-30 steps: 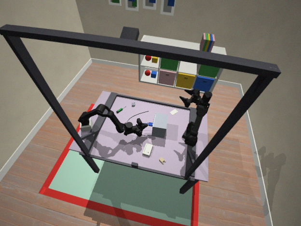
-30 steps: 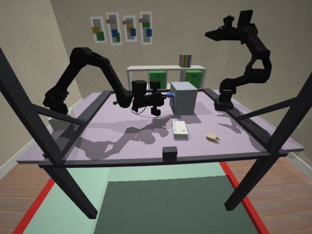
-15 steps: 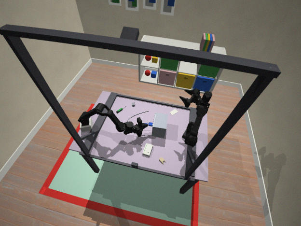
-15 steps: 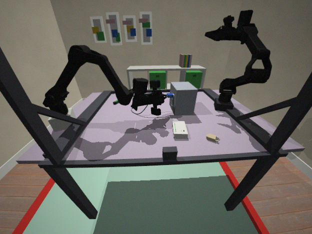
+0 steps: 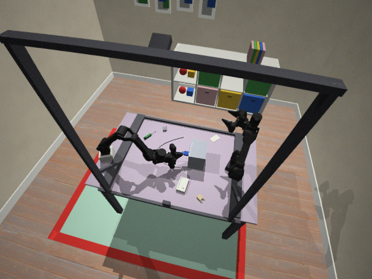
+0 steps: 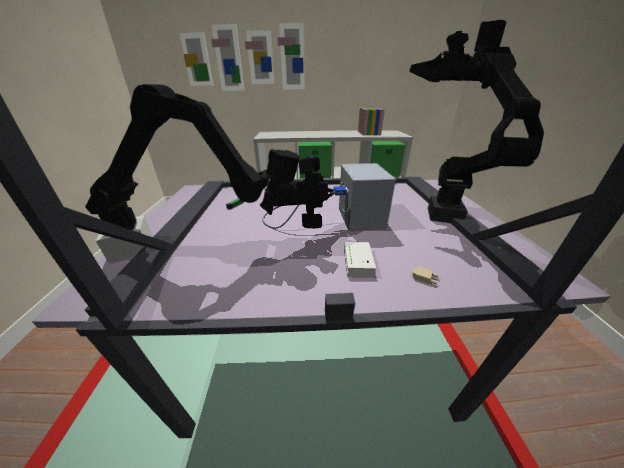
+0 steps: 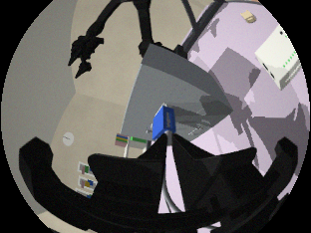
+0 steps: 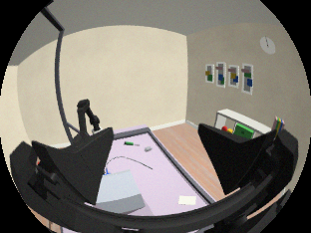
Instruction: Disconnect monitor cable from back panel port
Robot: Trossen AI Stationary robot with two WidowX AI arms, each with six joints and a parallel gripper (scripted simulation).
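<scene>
Now: the blue plug 30 mm ahead of my left hand, 50 mm to the right of it and 10 mm below it. From my left hand the other things lie so: back panel 50 mm ahead, 80 mm to the right, 30 mm below; then grey box 50 mm ahead, 140 mm to the right, 40 mm below; then white device 170 mm behind, 50 mm to the right, 100 mm below.
</scene>
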